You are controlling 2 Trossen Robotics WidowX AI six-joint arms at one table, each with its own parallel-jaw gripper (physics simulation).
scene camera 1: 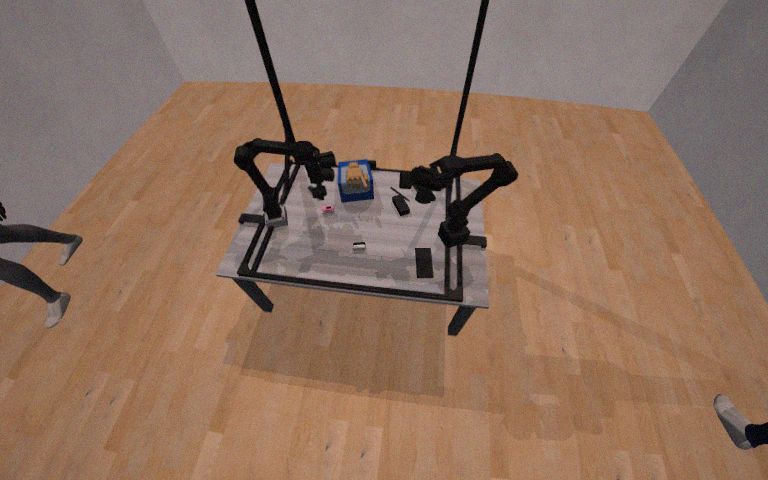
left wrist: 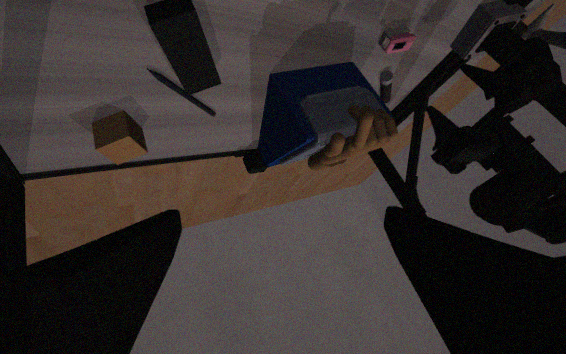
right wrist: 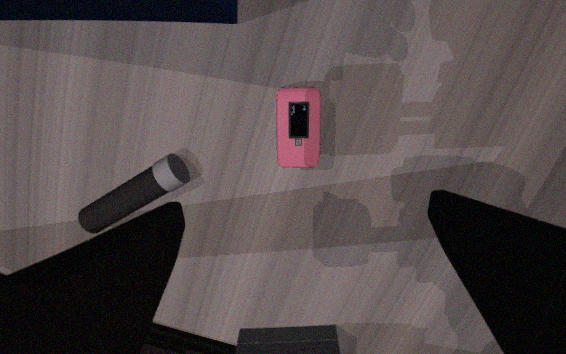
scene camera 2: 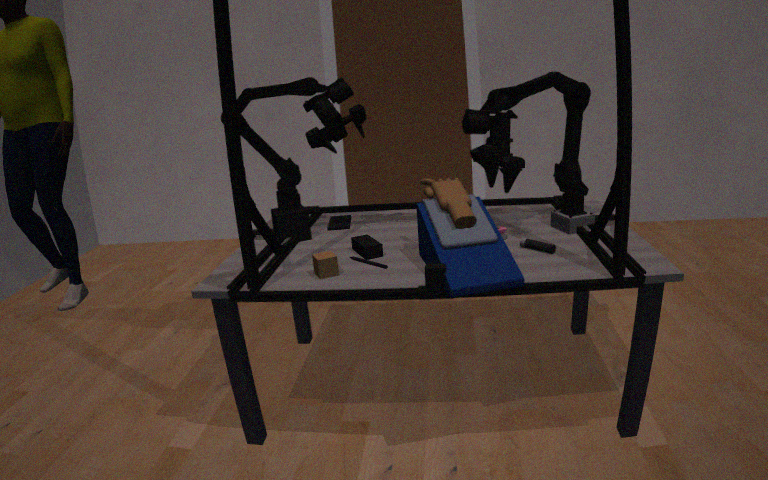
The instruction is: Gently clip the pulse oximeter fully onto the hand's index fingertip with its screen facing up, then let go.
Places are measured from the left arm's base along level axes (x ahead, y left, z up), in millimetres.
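Pixels of known places: left gripper, between the fingertips: (scene camera 1: 410, 182) (left wrist: 284, 218) (scene camera 2: 350, 144); right gripper, between the fingertips: (left wrist: 443, 87) (right wrist: 306, 208) (scene camera 2: 498, 190); left arm's base, origin of its link: (scene camera 1: 455, 227) (scene camera 2: 289, 209); right arm's base, origin of its link: (scene camera 1: 274, 213) (left wrist: 494, 36) (scene camera 2: 572, 212).
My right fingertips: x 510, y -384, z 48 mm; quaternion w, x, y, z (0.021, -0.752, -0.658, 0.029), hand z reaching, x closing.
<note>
For each thing: its top centre in the pictures, then the offset to it from my right fingertips.
- pink pulse oximeter, centre of its top: (right wrist: 298, 130) (left wrist: 402, 46) (scene camera 2: 496, 227) (scene camera 1: 327, 207) dx -8, dy +2, dz -109 mm
- dark flashlight, centre of its top: (right wrist: 123, 202) (left wrist: 389, 92) (scene camera 2: 537, 240) dx +25, dy -144, dz -116 mm
- black box, centre of its top: (left wrist: 191, 59) (scene camera 2: 366, 240) (scene camera 1: 401, 202) dx -362, dy +113, dz -108 mm
- pen, centre of its top: (left wrist: 186, 97) (scene camera 2: 366, 259) dx -394, dy +33, dz -133 mm
- wooden cube, centre of its top: (left wrist: 123, 151) (scene camera 2: 324, 255) dx -509, dy +18, dz -93 mm
The pink pulse oximeter (scene camera 1: 328, 208) (scene camera 2: 502, 230) (left wrist: 399, 44) (right wrist: 299, 154) lies on the table beside the stand, its dark screen facing up. The tan hand (scene camera 1: 355, 174) (scene camera 2: 451, 198) (left wrist: 367, 130) rests on the sloped stand, and its fingertips are free of the oximeter. My right gripper (scene camera 2: 500, 190) (left wrist: 443, 87) (right wrist: 306, 208) is open and empty. It points down above the table on the oximeter's side of the stand; in the right wrist view the oximeter shows ahead of the gap between its fingers. My left gripper (scene camera 2: 348, 143) (left wrist: 284, 218) is open and empty, high on the stand's other side.
The blue stand (scene camera 1: 356, 196) (scene camera 2: 481, 271) (right wrist: 115, 10) bears a grey pad. A dark flashlight (scene camera 2: 538, 246) (right wrist: 125, 200) lies near the oximeter. A black box (scene camera 1: 400, 204) (left wrist: 187, 50), a pen (scene camera 2: 368, 262) and a wooden cube (scene camera 2: 325, 264) (left wrist: 120, 140) are on the stand's other side.
</note>
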